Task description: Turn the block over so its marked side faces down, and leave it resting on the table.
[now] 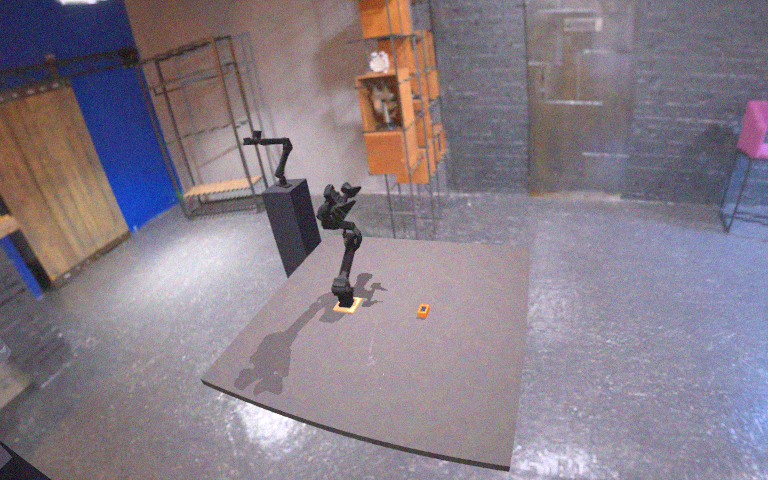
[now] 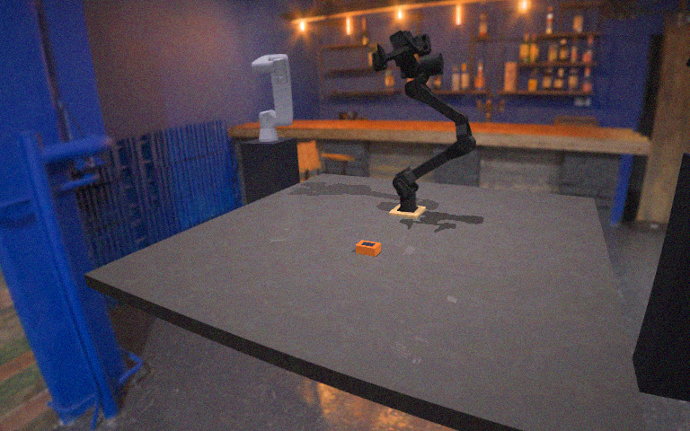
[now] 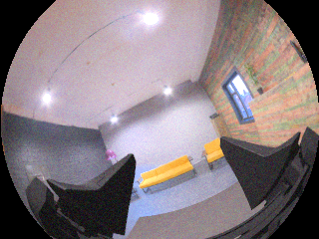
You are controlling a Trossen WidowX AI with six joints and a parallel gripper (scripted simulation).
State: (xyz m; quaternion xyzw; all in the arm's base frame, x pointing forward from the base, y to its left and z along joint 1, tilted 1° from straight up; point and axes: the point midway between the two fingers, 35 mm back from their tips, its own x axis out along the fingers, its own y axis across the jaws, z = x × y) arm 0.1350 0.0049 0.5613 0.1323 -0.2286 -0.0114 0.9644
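Right now the orange block is 570 mm below my gripper tip and 210 mm ahead of it.
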